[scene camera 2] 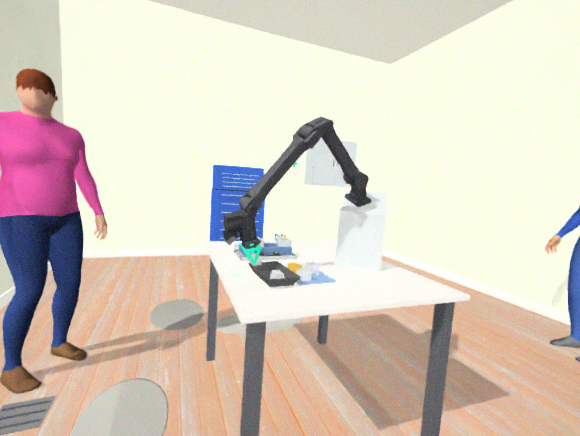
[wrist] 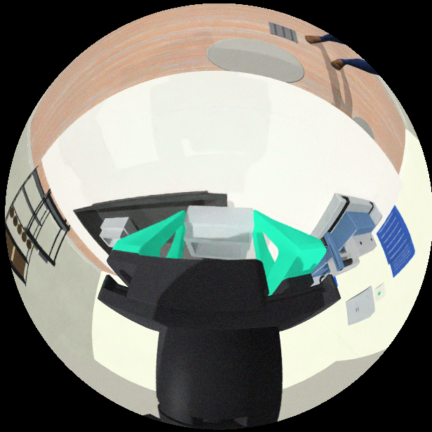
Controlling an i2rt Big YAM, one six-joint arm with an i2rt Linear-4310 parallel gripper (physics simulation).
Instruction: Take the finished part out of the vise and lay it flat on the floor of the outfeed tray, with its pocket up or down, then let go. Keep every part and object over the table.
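Frame: origin at the arm's base, x ahead, y left, z up, level; metres.
Seen in the pictures: gripper, fingertip midpoint: [scene camera 2: 252, 261]; arm's base, origin of the base link: [scene camera 2: 357, 199].
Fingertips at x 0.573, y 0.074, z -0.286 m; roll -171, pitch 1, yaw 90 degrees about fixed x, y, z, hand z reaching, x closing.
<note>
Pixels of each thing's middle, then the offset from my fingertips to it. Level surfaces: height alone.
- grey part, body centre: [scene camera 2: 277, 276] dz -0.019, dx -0.057, dy +0.162 m
- grey vise, body centre: [scene camera 2: 265, 246] dz +0.001, dx -0.151, dy -0.273 m
- orange object, body centre: [scene camera 2: 294, 268] dz -0.023, dx -0.175, dy +0.061 m
- blue mat, its level: dz -0.040 m
- table, its level: dz -0.048 m
My gripper [scene camera 2: 254, 255] [wrist: 218, 215], with green fingers, is shut on a light grey block, the finished part [wrist: 220, 220]. A recess shows on the part's side towards the palm in the wrist view. The gripper is low, at the vise-side end of the black outfeed tray [scene camera 2: 283, 282] [wrist: 200, 198]; any gap between part and tray cannot be told. Another grey part [scene camera 2: 276, 274] [wrist: 116, 226] lies in the tray, away from the gripper. The blue and grey vise [scene camera 2: 272, 248] [wrist: 350, 227] stands behind the tray, apart from the held part. The fingers and palm hide some of the tray.
Beside the tray are an orange object [scene camera 2: 294, 267], pale blocks [scene camera 2: 305, 274] and a blue mat [scene camera 2: 322, 280]. A white pedestal [scene camera 2: 361, 240] carries the arm on the table [scene camera 2: 350, 296]. A person in pink [scene camera 2: 42, 165] stands left of the table.
</note>
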